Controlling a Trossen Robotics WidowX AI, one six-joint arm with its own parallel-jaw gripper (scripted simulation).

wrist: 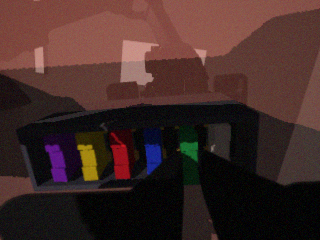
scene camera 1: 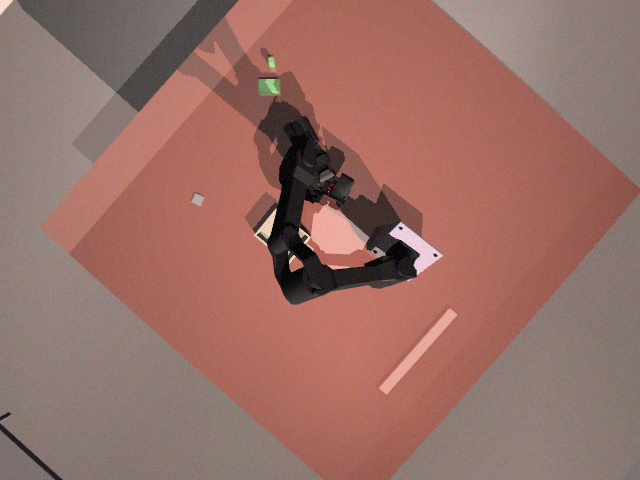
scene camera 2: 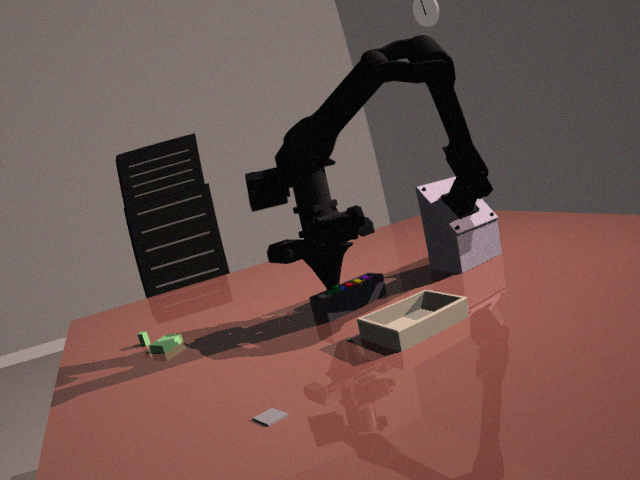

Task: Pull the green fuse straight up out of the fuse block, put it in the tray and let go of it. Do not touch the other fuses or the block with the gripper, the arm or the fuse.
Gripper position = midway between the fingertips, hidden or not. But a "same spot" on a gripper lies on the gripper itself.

my gripper: wrist; scene camera 1 318, 179; scene camera 2
same spot on my gripper: [wrist: 158, 199] = [scene camera 2: 340, 249]
